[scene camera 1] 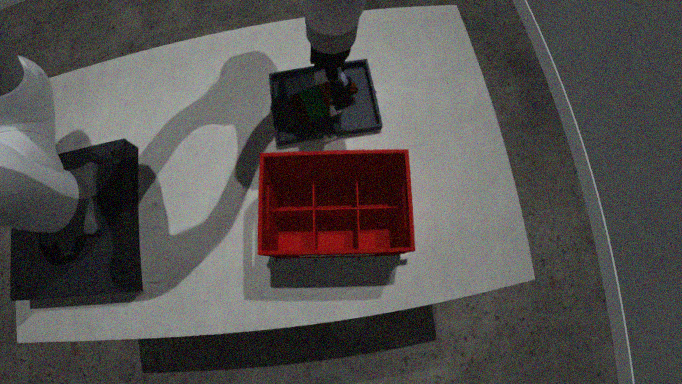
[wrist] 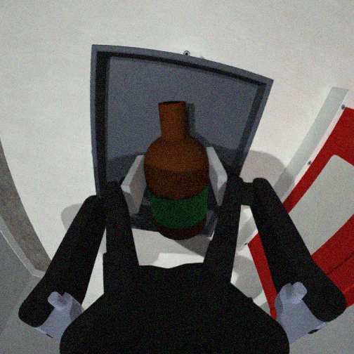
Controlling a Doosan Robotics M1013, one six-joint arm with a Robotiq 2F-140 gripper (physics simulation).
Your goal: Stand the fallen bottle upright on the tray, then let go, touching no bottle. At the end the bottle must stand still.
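Frame: origin at the arm's base, x ahead, y left, z up, level; metres.
Seen in the pictures: gripper, fingertip midpoint: (scene camera 1: 328,99); arm's base, origin of the base link: (scene camera 1: 70,204).
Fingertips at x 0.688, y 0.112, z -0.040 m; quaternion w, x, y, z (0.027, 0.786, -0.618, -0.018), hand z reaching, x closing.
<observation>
Pixels of each thing's top centre, then the offset from my fingertips to it. "pt": a spot on its surface instead. Level surfaces: height alone.
- brown bottle with a green band, middle of its top: (scene camera 1: 325,90) 0.001 m right, 0.006 m back, 0.049 m up
- dark grey tray, surface spot: (scene camera 1: 364,112) pt 0.041 m right, 0.080 m ahead, 0.025 m down
- red crate with compartments, middle of its top: (scene camera 1: 335,200) 0.272 m right, 0.044 m back, 0.145 m up
- pale table, its level: 0.030 m down
The brown bottle with a green band (scene camera 1: 315,102) (wrist: 179,210) lies on its side on the dark grey tray (scene camera 1: 364,112) (wrist: 132,80). In the wrist view its neck points to the top of the view and its base is near the tray's lower rim. My gripper (scene camera 1: 336,92) (wrist: 175,162) is down over the tray, with one light pad against each side of the bottle's body, just above and beside the green band. It is shut on the bottle. In the scene view the fingers hide part of the bottle, and the tray's left part is in shadow.
A red crate with compartments (scene camera 1: 336,208) (wrist: 332,172) stands close to the tray, on its near side in the scene view. The arm's dark base block (scene camera 1: 127,220) is at the left on the pale table (scene camera 1: 465,200).
</observation>
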